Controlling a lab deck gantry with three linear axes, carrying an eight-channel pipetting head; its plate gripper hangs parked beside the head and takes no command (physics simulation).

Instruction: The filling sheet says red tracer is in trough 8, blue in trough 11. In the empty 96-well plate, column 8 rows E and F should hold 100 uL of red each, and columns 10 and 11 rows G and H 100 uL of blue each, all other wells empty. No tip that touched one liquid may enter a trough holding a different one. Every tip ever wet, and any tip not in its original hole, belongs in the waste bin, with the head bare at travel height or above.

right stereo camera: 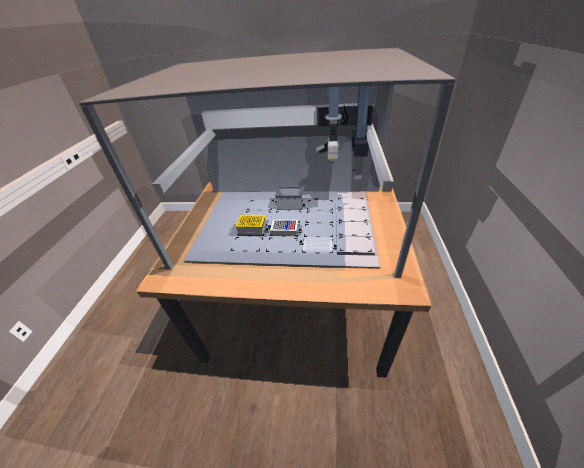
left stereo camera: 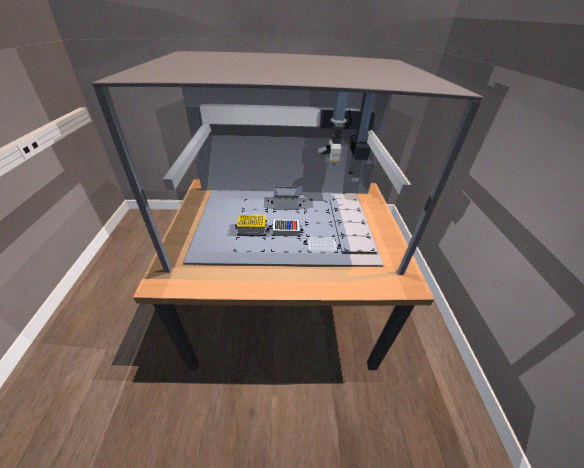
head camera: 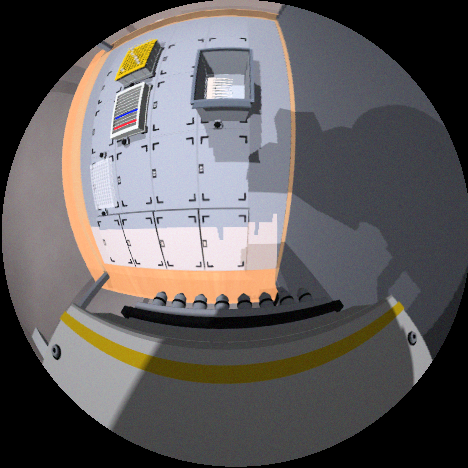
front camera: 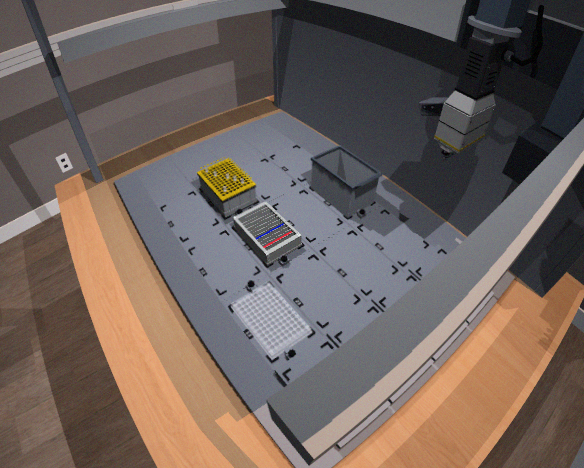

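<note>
The pipetting head (front camera: pixel 465 120) (left stereo camera: pixel 335 152) (right stereo camera: pixel 332 150) hangs high at the back right; its nozzles (head camera: pixel 221 301) are bare. The parked plate gripper (left stereo camera: pixel 360 149) (right stereo camera: pixel 360 146) hangs beside it, its fingers too dark and small to judge. The clear 96-well plate (front camera: pixel 272 320) (head camera: pixel 103 184) (left stereo camera: pixel 322 244) (right stereo camera: pixel 318 244) shows no colour. The trough block (front camera: pixel 284 246) (head camera: pixel 144 102) holds a red strip (front camera: pixel 278 240) (head camera: pixel 125 125) near its plate-side end and a blue strip (front camera: pixel 270 231) (head camera: pixel 126 114) farther in. The yellow tip rack (front camera: pixel 227 202) (head camera: pixel 137 60) has scattered pale spots.
The grey waste bin (front camera: pixel 350 196) (head camera: pixel 222 112) (left stereo camera: pixel 286 202) (right stereo camera: pixel 289 202) stands behind the trough block, with high walls; pale striped shapes show inside it in the head view. Small dark knobs (front camera: pixel 251 284) (head camera: pixel 125 142) sit beside the labware. Frame posts (left stereo camera: pixel 132 175) (right stereo camera: pixel 425 175) rise at the table corners.
</note>
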